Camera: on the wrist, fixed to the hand. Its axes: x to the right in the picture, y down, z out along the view.
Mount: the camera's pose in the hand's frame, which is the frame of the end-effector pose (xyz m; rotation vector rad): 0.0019 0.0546 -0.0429 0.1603 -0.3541 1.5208
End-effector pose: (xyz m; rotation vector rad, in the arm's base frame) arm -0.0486 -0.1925 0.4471 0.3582 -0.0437 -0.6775
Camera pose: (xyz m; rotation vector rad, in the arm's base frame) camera -0.0074 -0.1410 0.4252 0.2581 -0.6417 0.7848
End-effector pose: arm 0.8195 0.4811 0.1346 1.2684 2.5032 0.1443
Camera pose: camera 0.8459 0.5178 0.1874 2.6321 0.8266 0.0407
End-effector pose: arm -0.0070 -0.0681 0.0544 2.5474 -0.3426 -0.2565
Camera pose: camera -0.0047 -0.0918 0.1197 1.6694 -2.2430 -0.0589
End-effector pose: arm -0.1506 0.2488 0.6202 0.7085 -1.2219 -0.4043
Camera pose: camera -0.1141 0.2988 0.6517 -0.3064 -1.7772 0.8711
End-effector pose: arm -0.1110 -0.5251 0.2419 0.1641 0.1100 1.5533
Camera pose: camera -0.1722 -0.5211 0.2093 0.7699 -0.2414 2.9845
